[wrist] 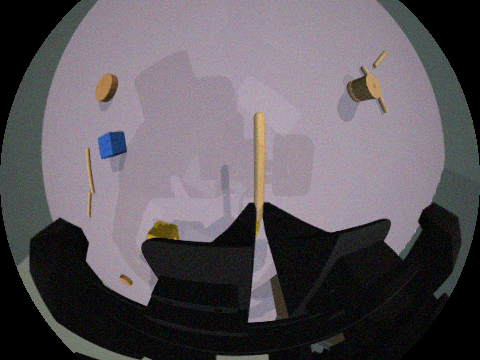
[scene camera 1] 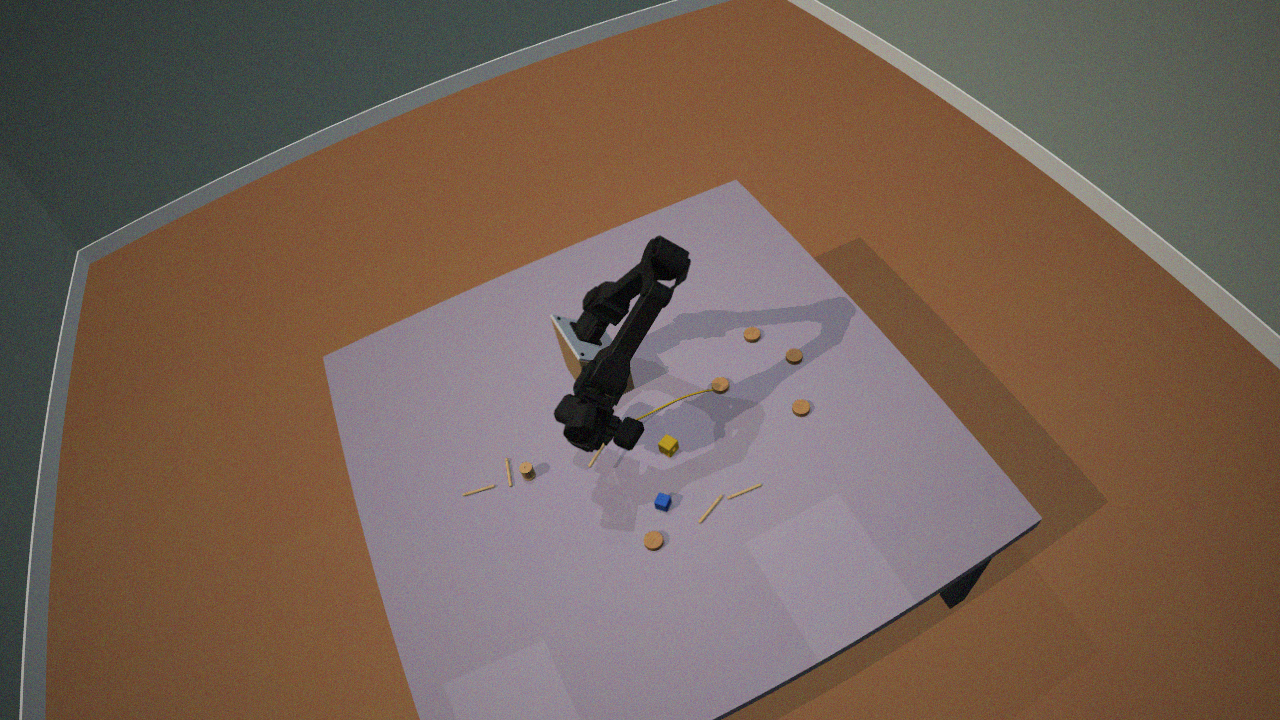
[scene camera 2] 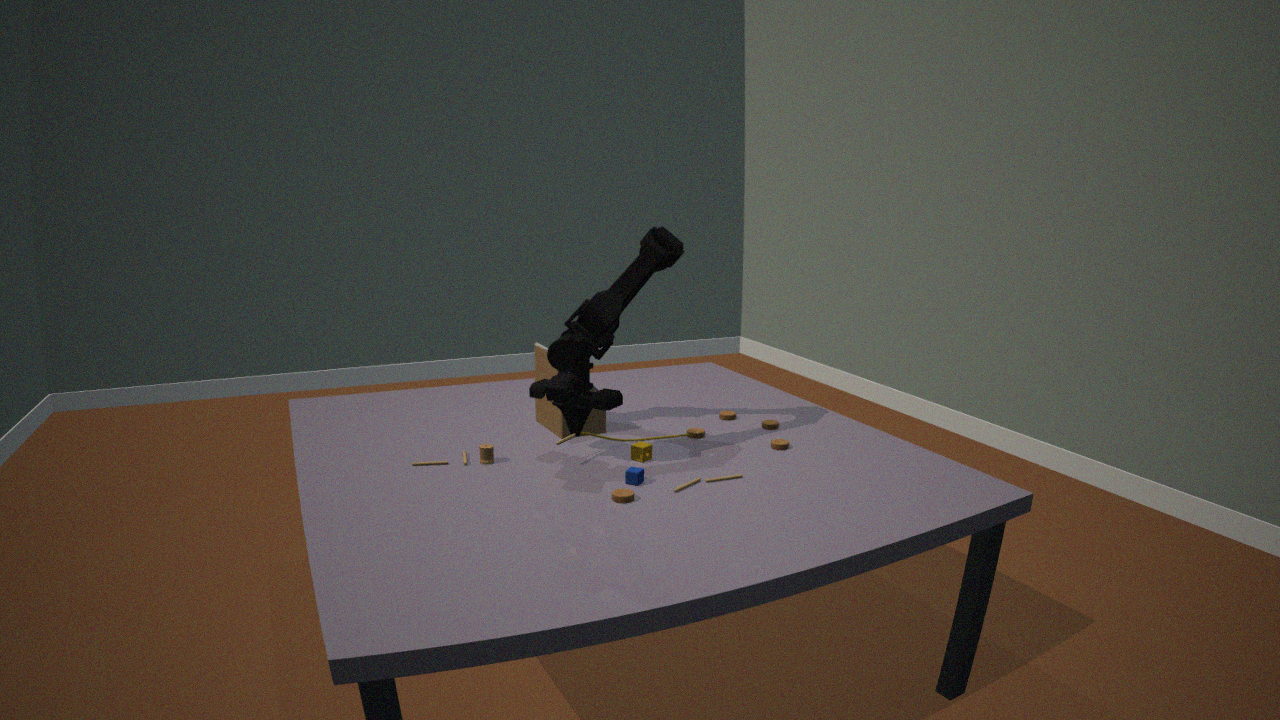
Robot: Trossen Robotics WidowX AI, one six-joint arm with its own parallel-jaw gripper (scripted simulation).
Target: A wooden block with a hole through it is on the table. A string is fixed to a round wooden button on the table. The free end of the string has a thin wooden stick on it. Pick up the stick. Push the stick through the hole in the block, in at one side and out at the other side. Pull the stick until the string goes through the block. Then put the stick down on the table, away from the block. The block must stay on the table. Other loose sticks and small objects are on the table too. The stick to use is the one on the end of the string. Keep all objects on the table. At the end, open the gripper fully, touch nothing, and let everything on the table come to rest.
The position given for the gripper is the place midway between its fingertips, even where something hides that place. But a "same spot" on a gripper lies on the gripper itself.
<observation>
gripper: wrist 258,208; scene camera 1; scene camera 2
same spot on gripper: (scene camera 1: pixel 609 434) = (scene camera 2: pixel 585 403)
</observation>
